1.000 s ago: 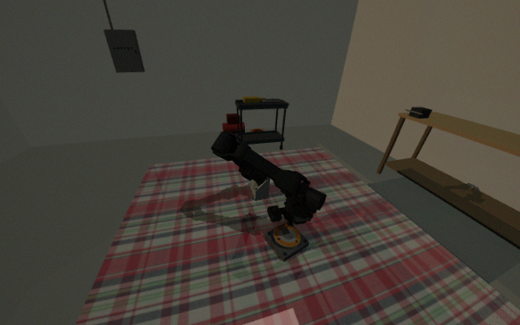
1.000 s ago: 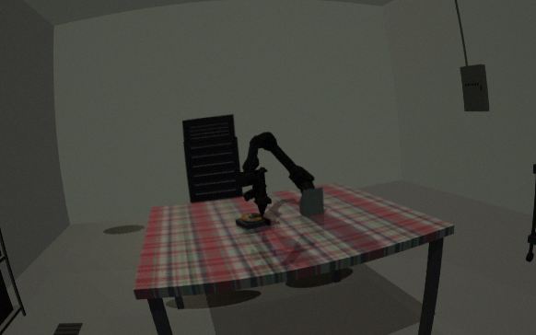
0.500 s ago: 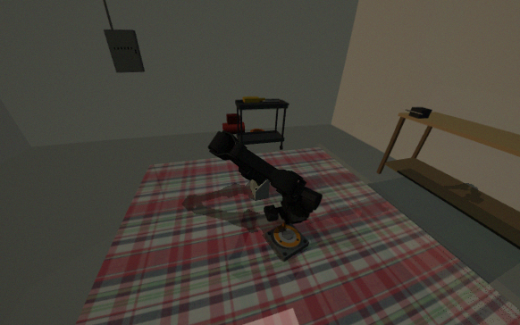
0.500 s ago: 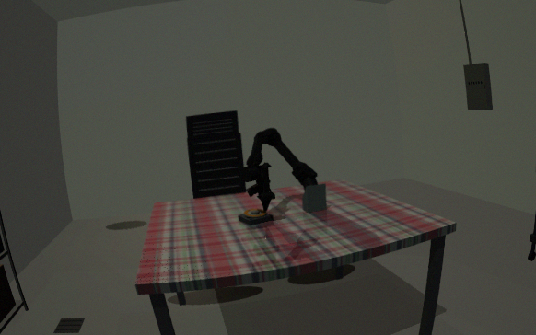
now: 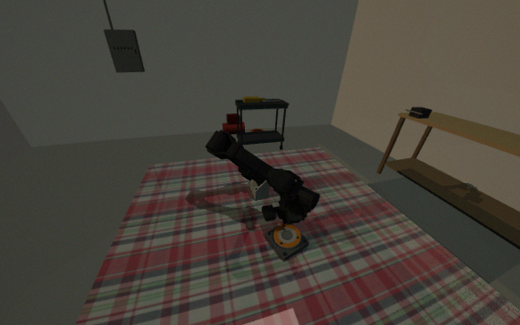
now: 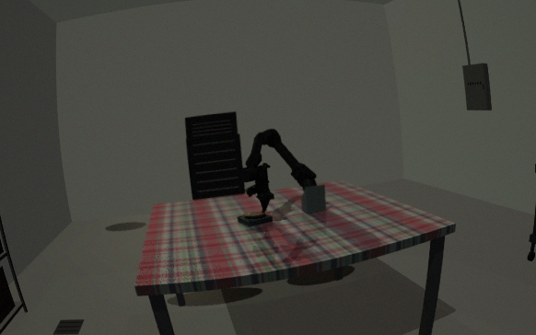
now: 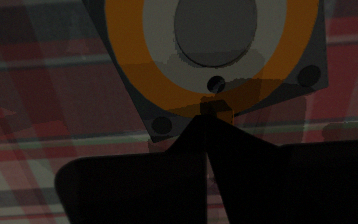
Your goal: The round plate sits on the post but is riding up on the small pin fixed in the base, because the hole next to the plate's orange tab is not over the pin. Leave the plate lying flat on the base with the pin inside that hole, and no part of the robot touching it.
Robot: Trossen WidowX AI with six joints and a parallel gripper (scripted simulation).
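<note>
Now: the base 5 cm ahead of my gripper tip, 2 cm below it and 1 cm to the right of it.
</note>
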